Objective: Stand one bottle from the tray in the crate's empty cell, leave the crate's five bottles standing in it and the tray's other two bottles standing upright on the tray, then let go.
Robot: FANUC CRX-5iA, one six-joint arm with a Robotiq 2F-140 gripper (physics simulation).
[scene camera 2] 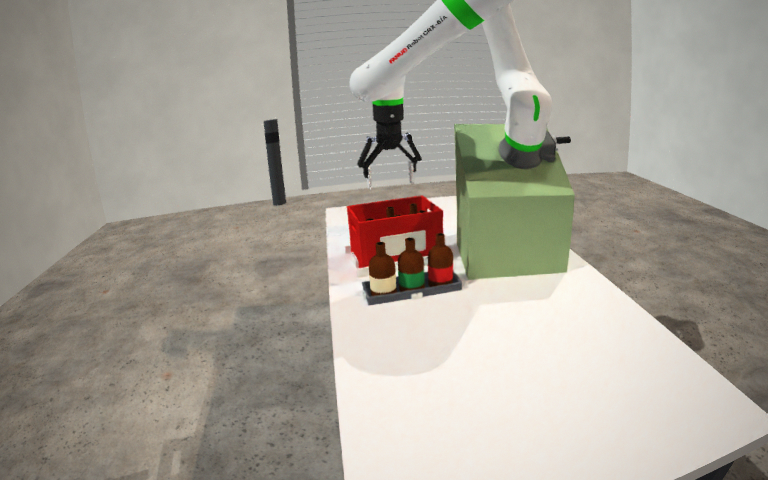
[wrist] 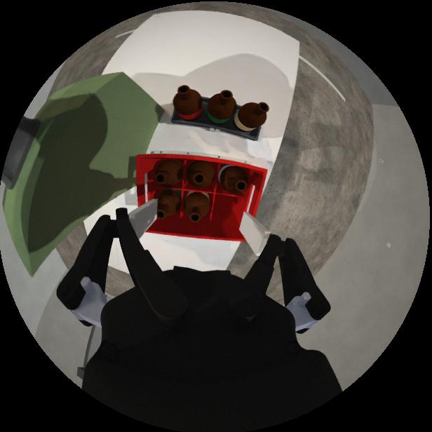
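Seen in the pictures: gripper, fingertip midpoint: (scene camera 2: 390, 184); arm's base at its link origin: (scene camera 2: 520, 153).
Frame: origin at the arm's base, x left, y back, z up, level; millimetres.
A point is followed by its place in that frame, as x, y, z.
The red crate (scene camera 2: 367, 243) {31, -509, -251} (wrist: 200, 236) stands on the table, with several brown bottles upright in its cells. Its empty cell (wrist: 228, 216) is the lower right one in the wrist view. The dark tray (scene camera 2: 394, 296) {216, -450, -341} (wrist: 196, 123) stands beside the crate, on the near side in the scene view. It holds three upright brown bottles: one with a cream label (scene camera 2: 382, 274) {208, -479, -273} (wrist: 250, 118), one with a green label (scene camera 2: 411, 268) {196, -398, -269} (wrist: 221, 107) in the middle, and one with a red label (scene camera 2: 440, 264) {182, -313, -273} (wrist: 188, 104). My gripper (scene camera 2: 390, 184) {-69, -420, -99} (wrist: 199, 214) is open and empty, above the crate.
A green block (scene camera 2: 518, 232) {151, -65, -210} (wrist: 80, 135), which bears the arm's base, stands beside the crate and tray, on the right in the scene view. The white table (scene camera 2: 509, 384) {628, -248, -357} (wrist: 215, 35) has its edge close to the crate's left in the scene view. A dark post (scene camera 2: 274, 164) stands behind.
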